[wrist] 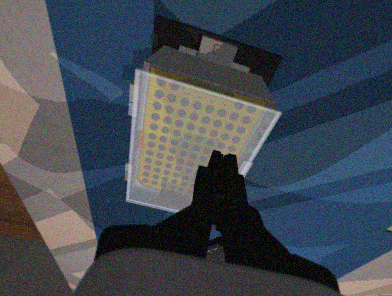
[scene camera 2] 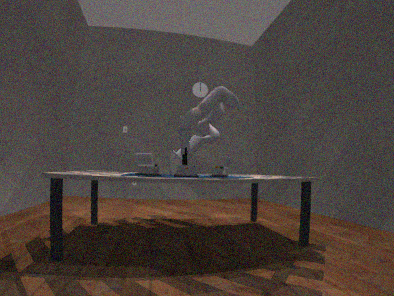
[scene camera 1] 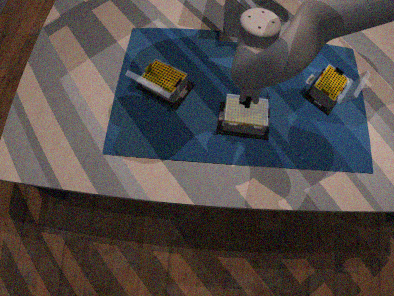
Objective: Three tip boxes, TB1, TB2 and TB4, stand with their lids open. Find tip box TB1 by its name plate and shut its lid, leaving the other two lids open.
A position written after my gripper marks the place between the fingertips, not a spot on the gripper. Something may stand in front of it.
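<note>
A blue mat is visible at (scene camera 1: 301, 136) and, in the wrist view, at (wrist: 314, 181); my gripper (wrist: 218, 166) is visible too.
</note>
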